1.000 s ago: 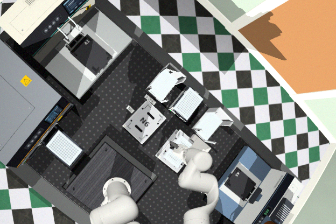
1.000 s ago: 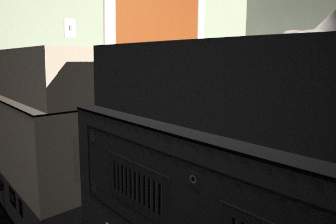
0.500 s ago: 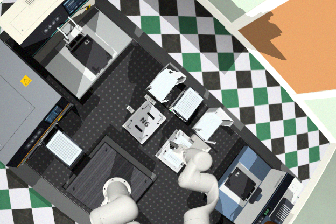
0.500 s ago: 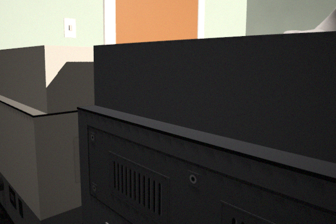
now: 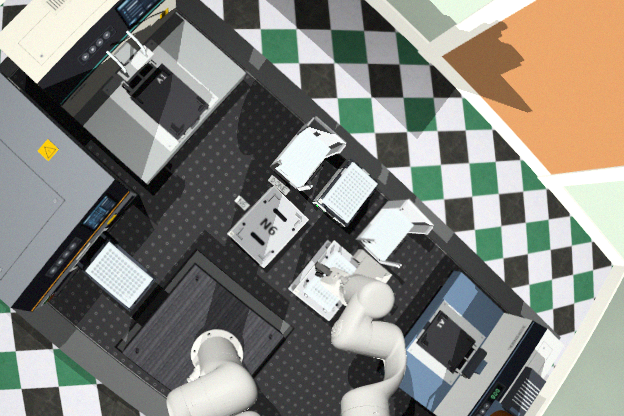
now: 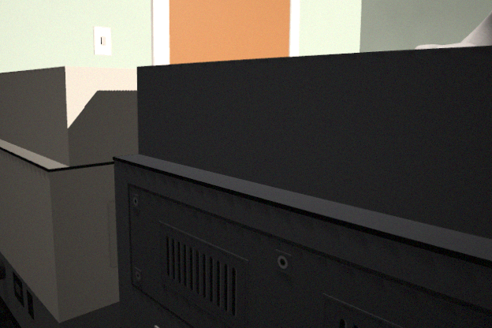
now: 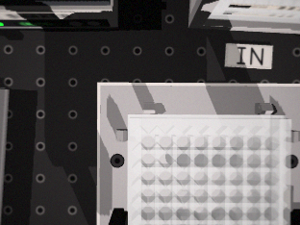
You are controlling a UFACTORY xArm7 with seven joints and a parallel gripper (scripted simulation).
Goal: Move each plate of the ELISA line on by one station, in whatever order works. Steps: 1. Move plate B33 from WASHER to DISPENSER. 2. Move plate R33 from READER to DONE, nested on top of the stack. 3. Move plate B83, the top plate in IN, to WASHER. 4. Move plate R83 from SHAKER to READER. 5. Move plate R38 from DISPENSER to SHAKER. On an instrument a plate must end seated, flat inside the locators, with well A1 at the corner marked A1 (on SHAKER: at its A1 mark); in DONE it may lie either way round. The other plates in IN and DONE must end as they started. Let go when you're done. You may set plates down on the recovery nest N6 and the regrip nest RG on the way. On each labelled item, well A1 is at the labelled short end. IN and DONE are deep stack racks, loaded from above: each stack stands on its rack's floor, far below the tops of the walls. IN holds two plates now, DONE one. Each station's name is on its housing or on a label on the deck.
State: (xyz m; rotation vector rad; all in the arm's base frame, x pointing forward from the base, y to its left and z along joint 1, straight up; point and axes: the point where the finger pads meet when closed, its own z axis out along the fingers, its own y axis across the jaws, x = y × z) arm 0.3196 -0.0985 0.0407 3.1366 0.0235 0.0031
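Right now my hand is 20 mm above the regrip nest RG. Also, from my hand: dark reader nest 310 mm behind, 400 mm to the left, 20 mm above; N6 nest 200 mm to the left, 50 mm below.
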